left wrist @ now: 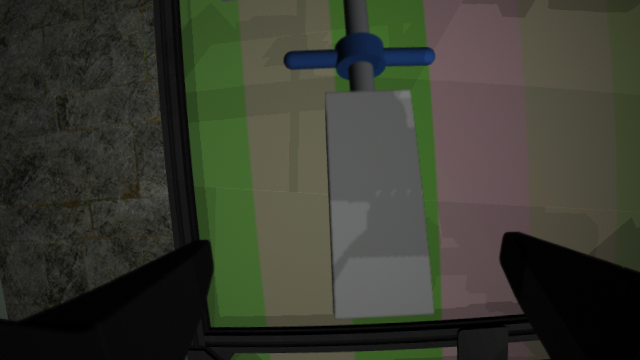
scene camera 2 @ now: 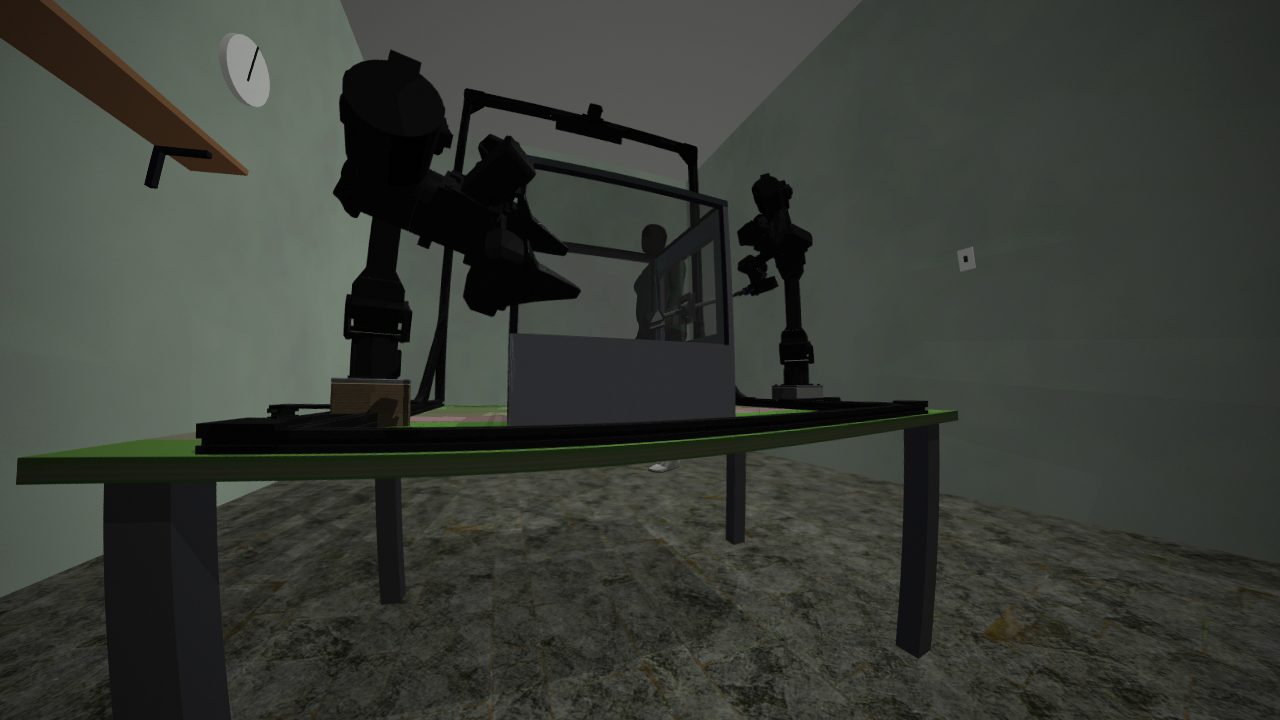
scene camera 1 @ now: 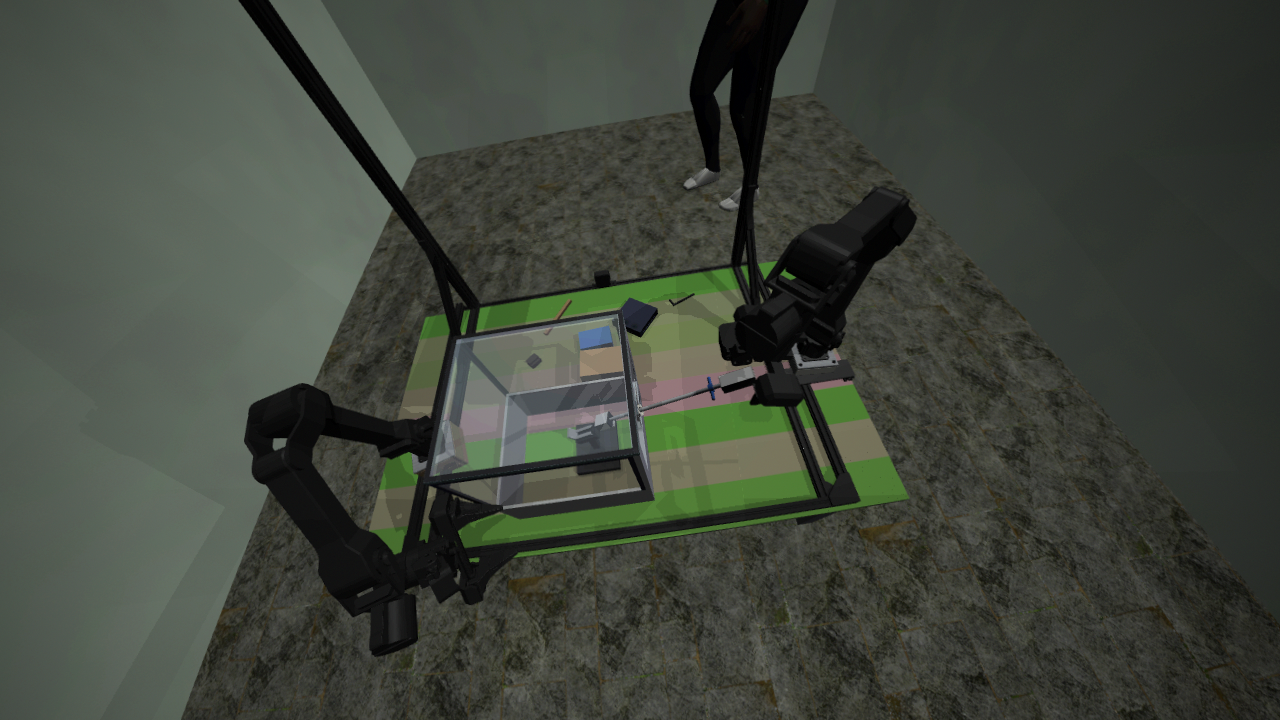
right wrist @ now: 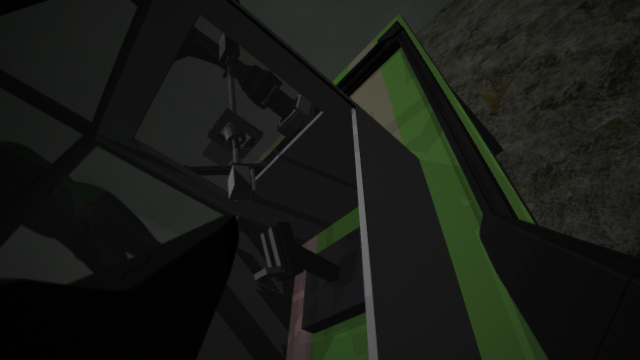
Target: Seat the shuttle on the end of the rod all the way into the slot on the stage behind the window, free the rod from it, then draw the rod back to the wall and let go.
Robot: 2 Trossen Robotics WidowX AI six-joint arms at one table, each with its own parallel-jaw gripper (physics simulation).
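Seen in the pictures: left gripper, fingertip midpoint: [left wrist: 358, 251] [scene camera 2: 769, 287] [scene camera 1: 746, 381] [right wrist: 234, 44]; right gripper, fingertip midpoint: [scene camera 2: 572, 271] [scene camera 1: 510, 529] [right wrist: 359, 225]; left arm's base, origin of the base link: [scene camera 2: 797, 385] [scene camera 1: 812, 349]; right arm's base, origin of the base link: [scene camera 2: 373, 379].
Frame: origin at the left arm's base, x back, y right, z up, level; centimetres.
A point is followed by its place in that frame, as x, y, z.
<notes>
The grey rod [scene camera 1: 676, 399] @[-35.9, -18.6, 17.2] [left wrist: 356, 14] @[-31.1, -18.0, 19.1] [right wrist: 233, 93] runs through the window [scene camera 1: 639, 409] @[-43.0, -18.8, 14.7] [right wrist: 234, 133] @[-60.1, -33.0, 16.7] in the glass box's wall. It carries a blue cross pin [scene camera 1: 710, 387] @[-29.8, -18.1, 20.0] [left wrist: 359, 57] @[-29.4, -17.9, 19.9] and ends in a flat grey handle [scene camera 1: 737, 379] @[-25.3, -18.2, 22.1] [left wrist: 376, 200] @[-25.3, -17.5, 22.1] outside the box. Inside, the rod's end block [right wrist: 238, 182] @[-51.8, -20.5, 11.9] stands apart from the grey shuttle [scene camera 1: 583, 430] [right wrist: 268, 253], which sits on the dark stage [scene camera 1: 597, 450] [right wrist: 318, 268]. My left gripper [scene camera 1: 766, 379] @[-23.5, -18.0, 20.6] [left wrist: 358, 251] @[-23.5, -18.0, 20.6] [scene camera 2: 752, 286] @[-23.5, -18.0, 20.6] is open, with its fingers spread clear of the handle. My right gripper [scene camera 1: 423, 442] [scene camera 2: 566, 272] @[-66.8, -38.4, 12.3] is open and empty at the box's opposite wall.
The glass box [scene camera 1: 623, 336] @[-44.0, -11.8, 29.1] stands on the striped table [scene camera 1: 873, 486] @[5.4, -32.5, -6.0]. A dark blue block [scene camera 1: 639, 316] @[-43.1, 19.0, -3.3], a brown stick [scene camera 1: 563, 309] @[-66.9, 26.4, -5.2], a blue pad [scene camera 1: 596, 337] @[-55.5, 11.9, -2.0] and a tan pad [scene camera 1: 600, 360] @[-53.8, 2.8, 0.0] lie towards the back. Black frame rails [scene camera 1: 816, 443] @[-5.9, -23.2, -3.9] edge the table. A person [scene camera 1: 737, 107] stands behind it.
</notes>
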